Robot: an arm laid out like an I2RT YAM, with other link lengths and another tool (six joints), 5 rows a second.
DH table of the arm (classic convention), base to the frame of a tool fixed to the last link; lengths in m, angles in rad. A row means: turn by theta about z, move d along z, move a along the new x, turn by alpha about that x. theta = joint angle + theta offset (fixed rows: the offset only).
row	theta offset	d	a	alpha
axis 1	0.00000	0.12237	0.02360	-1.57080
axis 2	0.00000	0.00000	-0.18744	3.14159
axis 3	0.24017	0.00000	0.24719	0.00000
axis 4	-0.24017	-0.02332	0.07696	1.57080
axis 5	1.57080	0.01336	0.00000	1.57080
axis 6	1.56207	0.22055	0.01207	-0.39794
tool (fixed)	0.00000	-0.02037	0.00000	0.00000
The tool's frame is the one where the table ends.
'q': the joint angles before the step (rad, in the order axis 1, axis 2, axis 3, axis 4, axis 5, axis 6). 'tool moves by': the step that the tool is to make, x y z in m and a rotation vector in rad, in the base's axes. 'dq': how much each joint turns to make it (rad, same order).
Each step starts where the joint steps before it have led.
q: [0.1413, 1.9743, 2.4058, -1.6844, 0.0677, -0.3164]
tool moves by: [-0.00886, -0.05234, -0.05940, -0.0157, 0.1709, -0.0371]
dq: [-0.1583, -0.0001, -0.2473, 0.0821, -0.0232, -0.1187]
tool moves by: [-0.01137, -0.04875, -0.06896, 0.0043, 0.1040, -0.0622]
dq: [-0.1461, 0.0001, -0.2880, 0.1876, -0.0035, -0.0839]
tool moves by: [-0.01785, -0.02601, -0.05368, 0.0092, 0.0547, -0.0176]
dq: [-0.0866, 0.0000, -0.2204, 0.1678, 0.0004, -0.0690]
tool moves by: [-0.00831, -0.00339, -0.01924, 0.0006, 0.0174, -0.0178]
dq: [-0.0145, 0.0004, -0.0798, 0.0631, 0.0038, 0.0034]
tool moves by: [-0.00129, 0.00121, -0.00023, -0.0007, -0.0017, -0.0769]
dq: [0.0004, -0.0003, -0.0014, -0.0005, -0.0012, 0.0774]
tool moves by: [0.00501, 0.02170, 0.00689, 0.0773, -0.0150, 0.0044]
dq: [0.0198, -0.0001, 0.0320, -0.0370, -0.0789, 0.0137]
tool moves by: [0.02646, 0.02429, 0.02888, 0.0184, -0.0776, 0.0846]
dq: [0.0687, 0.0001, 0.1225, -0.0512, -0.0343, -0.0155]
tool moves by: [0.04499, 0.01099, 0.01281, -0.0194, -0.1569, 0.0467]
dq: [0.0466, -0.0001, 0.0418, 0.1161, -0.0046, 0.0004]
